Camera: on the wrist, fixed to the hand. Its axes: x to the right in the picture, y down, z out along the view.
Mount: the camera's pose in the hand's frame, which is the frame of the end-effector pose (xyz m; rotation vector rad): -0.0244 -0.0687 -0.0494 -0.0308 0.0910 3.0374
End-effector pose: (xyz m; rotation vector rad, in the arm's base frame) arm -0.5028 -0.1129 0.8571 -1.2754 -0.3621 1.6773
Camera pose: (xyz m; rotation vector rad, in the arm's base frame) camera -0.4257 -0.1137 0.8996 0.4532 -1.1796 -1.1263
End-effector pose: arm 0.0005 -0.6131 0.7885 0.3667 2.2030 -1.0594
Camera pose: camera -0.0375 -0.6176 0.8678 2.1688 -0.2096 0.8106
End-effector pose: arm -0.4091 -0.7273 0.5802 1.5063 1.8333 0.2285
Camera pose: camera -0.4926 -0.7545 0.5871 -2.1973 1.6076 -1.1885
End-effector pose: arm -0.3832 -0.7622 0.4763 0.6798 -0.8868 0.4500
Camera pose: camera -0.3274 -0.7780 0.4100 1.1889 0.9121 -2.4053
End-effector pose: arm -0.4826 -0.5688 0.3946 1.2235 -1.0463 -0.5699
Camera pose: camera -0.4385 -0.5449 0.3222 -1.1455 -1.4321 1.7336
